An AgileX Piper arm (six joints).
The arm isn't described. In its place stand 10 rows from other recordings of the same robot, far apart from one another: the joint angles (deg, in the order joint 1, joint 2, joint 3, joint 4, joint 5, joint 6), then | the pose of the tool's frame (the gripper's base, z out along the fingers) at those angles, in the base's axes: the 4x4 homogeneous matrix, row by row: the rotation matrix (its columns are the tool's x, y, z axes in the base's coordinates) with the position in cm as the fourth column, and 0 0 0 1 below.
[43.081 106.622 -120.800 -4.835 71.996 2.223] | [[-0.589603 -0.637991 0.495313 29.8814], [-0.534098 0.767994 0.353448 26.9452], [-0.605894 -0.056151 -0.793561 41.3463], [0 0 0 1]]
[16.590 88.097 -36.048 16.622 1.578 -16.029] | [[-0.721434 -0.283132 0.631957 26.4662], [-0.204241 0.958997 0.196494 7.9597], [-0.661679 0.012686 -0.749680 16.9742], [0 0 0 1]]
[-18.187 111.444 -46.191 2.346 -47.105 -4.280] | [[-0.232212 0.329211 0.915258 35.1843], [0.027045 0.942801 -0.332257 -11.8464], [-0.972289 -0.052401 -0.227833 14.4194], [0 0 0 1]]
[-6.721 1.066 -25.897 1.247 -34.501 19.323] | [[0.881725 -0.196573 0.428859 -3.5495], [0.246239 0.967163 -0.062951 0.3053], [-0.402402 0.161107 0.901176 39.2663], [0 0 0 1]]
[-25.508 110.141 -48.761 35.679 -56.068 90.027] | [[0.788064 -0.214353 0.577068 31.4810], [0.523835 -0.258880 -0.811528 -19.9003], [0.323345 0.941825 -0.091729 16.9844], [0 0 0 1]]
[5.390 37.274 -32.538 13.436 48.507 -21.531] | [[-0.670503 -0.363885 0.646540 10.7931], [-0.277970 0.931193 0.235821 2.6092], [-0.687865 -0.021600 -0.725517 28.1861], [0 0 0 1]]
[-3.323 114.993 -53.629 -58.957 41.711 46.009] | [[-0.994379 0.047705 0.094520 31.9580], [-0.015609 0.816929 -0.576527 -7.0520], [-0.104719 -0.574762 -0.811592 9.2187], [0 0 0 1]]
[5.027 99.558 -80.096 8.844 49.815 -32.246] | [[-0.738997 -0.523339 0.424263 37.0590], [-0.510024 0.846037 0.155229 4.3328], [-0.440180 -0.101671 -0.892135 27.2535], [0 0 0 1]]
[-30.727 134.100 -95.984 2.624 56.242 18.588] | [[-0.632586 0.773931 0.029435 38.6307], [0.774487 0.632022 0.026782 -22.5589], [0.002124 0.039739 -0.999208 8.9404], [0 0 0 1]]
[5.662 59.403 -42.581 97.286 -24.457 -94.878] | [[-0.242738 0.318218 0.916414 22.2145], [0.025761 0.946449 -0.321824 -1.5530], [-0.969750 -0.054511 -0.237936 33.4217], [0 0 0 1]]
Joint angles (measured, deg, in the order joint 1, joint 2, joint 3, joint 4, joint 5, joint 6), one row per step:
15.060, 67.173, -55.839, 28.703, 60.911, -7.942
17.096, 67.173, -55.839, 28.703, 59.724, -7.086
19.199, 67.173, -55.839, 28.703, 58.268, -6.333
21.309, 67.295, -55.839, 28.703, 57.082, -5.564
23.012, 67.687, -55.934, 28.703, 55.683, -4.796
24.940, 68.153, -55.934, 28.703, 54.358, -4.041
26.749, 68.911, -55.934, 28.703, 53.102, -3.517
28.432, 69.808, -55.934, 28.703, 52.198, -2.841
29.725, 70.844, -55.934, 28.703, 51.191, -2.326
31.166, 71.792, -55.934, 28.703, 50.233, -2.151
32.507, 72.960, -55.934, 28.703, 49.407, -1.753
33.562, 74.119, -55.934, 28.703, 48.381, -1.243
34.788, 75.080, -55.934, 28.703, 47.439, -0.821
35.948, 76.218, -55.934, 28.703, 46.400, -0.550
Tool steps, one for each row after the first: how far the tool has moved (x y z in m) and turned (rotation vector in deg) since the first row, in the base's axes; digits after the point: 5 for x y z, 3 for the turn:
-0.00164, 0.00701, 0.00063, 0.465, -0.578, 0.774
-0.00326, 0.01424, 0.00145, 0.998, -1.421, 1.577
-0.00519, 0.02160, 0.00169, 1.477, -1.890, 2.507
-0.00527, 0.02804, 0.00152, 1.968, -2.367, 2.935
-0.00607, 0.03534, 0.00053, 2.400, -2.614, 3.635
-0.00610, 0.04272, -0.00169, 2.639, -2.653, 4.434
-0.00622, 0.04992, -0.00475, 2.747, -2.192, 5.149
-0.00508, 0.05614, -0.00839, 2.760, -1.793, 5.553
-0.00490, 0.06278, -0.01178, 2.697, -1.617, 6.402
-0.00430, 0.06948, -0.01629, 2.529, -1.027, 7.031
-0.00288, 0.07531, -0.02073, 2.439, -0.565, 7.194
-0.00280, 0.08141, -0.02444, 2.385, -0.257, 7.641
-0.00219, 0.08766, -0.02897, 2.225, 0.031, 8.098

